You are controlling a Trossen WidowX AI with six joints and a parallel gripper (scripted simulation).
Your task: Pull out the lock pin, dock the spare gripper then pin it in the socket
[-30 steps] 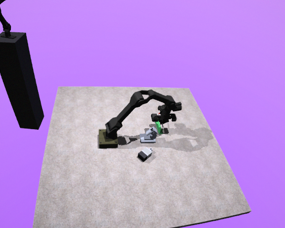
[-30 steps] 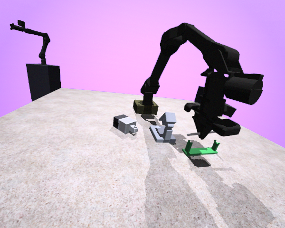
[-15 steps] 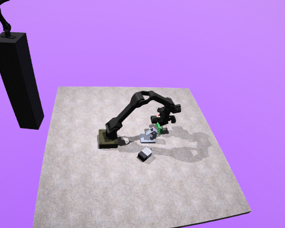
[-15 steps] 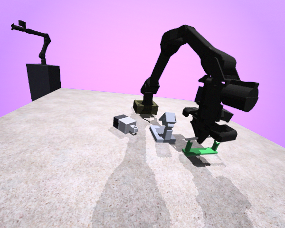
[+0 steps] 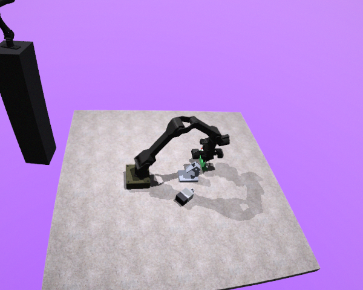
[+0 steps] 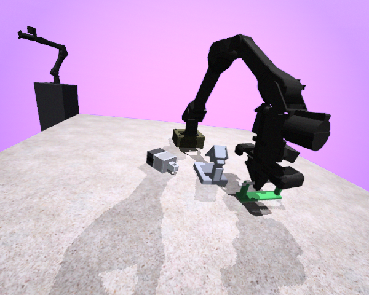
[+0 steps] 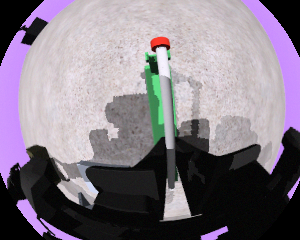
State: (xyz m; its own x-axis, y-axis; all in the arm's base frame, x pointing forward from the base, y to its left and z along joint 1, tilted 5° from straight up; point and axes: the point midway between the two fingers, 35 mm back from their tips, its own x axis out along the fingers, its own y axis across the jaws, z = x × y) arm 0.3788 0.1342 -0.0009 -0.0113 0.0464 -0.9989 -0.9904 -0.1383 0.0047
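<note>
Right now the green rest is 2 cm to the left of my gripper tip. The rest, counted from my gripper tip: spare gripper 25 cm to the right, 12 cm behind; grey mount 10 cm to the right, 8 cm behind, 3 cm above.
</note>
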